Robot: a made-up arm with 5 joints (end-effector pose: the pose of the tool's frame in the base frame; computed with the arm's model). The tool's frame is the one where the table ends.
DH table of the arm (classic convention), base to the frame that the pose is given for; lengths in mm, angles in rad. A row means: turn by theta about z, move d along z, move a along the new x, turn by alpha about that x. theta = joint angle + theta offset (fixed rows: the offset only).
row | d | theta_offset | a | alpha
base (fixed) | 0 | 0 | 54 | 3.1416
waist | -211 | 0 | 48 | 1.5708
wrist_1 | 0 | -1.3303 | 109.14 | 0
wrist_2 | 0 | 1.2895 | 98.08 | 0
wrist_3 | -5 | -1.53 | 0 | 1.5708
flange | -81 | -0.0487 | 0 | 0
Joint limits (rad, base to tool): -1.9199..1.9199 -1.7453..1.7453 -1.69..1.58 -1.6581..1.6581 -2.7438..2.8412
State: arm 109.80 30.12 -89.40 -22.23 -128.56
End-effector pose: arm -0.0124 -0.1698 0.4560 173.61 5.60 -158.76
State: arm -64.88 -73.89 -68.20 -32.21 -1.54
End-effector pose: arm -0.0293 -0.1895 0.3305 -142.89 82.85 -77.80
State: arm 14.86 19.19 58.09 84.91 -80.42
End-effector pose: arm 0.1066 -0.0191 0.1831 -72.07 6.46 -102.77
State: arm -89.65 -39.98 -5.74 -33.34 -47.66
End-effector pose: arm 0.0595 0.0807 0.4614 171.52 -6.94 -39.38
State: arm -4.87 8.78 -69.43 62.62 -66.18
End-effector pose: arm 0.2690 0.0133 0.3964 87.89 -21.02 -84.37
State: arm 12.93 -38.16 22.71 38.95 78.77
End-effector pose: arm 0.2192 -0.0431 0.3081 -65.86 -12.84 71.38
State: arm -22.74 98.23 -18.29 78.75 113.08
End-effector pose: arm 0.1433 0.0320 0.0449 67.42 -18.85 120.39
